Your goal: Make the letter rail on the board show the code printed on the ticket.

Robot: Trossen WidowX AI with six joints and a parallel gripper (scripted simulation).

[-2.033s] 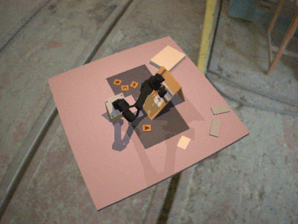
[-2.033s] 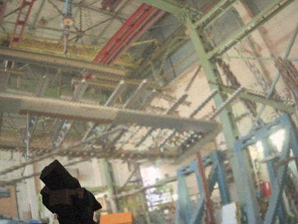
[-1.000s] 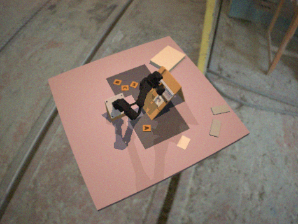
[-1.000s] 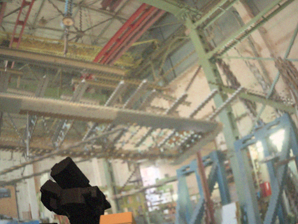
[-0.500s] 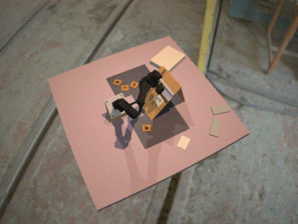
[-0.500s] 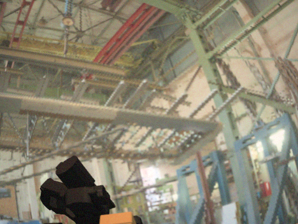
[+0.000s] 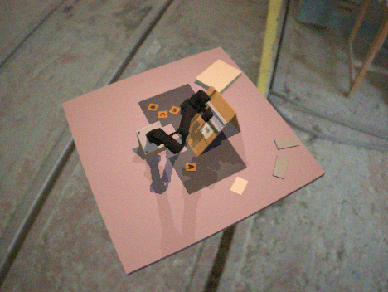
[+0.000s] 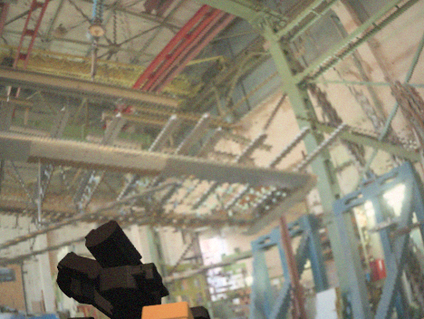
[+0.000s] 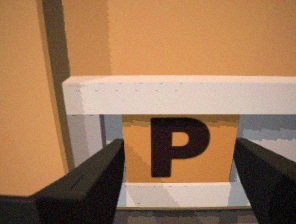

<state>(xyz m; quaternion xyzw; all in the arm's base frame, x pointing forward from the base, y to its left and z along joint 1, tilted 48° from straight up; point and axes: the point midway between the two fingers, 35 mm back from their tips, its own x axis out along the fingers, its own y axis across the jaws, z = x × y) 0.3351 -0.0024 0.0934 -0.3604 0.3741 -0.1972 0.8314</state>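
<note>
The orange tile is right at my gripper tip. Also, from my gripper tip: white ticket 6 cm behind, 7 cm to the right, 7 cm below; then cream slab 33 cm ahead, 32 cm to the left, 16 cm below.
</note>
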